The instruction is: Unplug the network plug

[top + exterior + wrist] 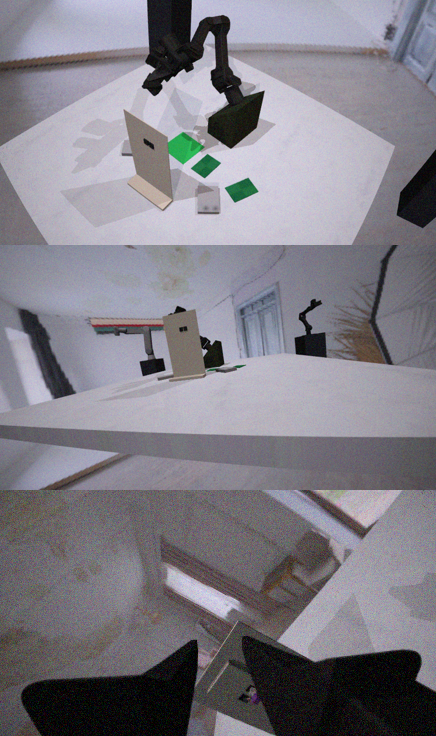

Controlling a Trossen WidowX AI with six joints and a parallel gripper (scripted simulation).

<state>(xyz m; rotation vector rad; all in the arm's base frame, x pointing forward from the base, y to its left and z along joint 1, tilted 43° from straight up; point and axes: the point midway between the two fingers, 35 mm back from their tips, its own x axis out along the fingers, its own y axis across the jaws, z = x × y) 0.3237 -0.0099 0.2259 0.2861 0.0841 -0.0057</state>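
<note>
My gripper tip is 90 mm short of the purple network plug, 90 mm to the right of it and 110 mm above it. The rest, counted from my gripper tip: beige upright panel: 110 mm ahead, 90 mm to the left, 200 mm below; then green marked square: 110 mm behind, 50 mm to the left, 340 mm below.
</note>
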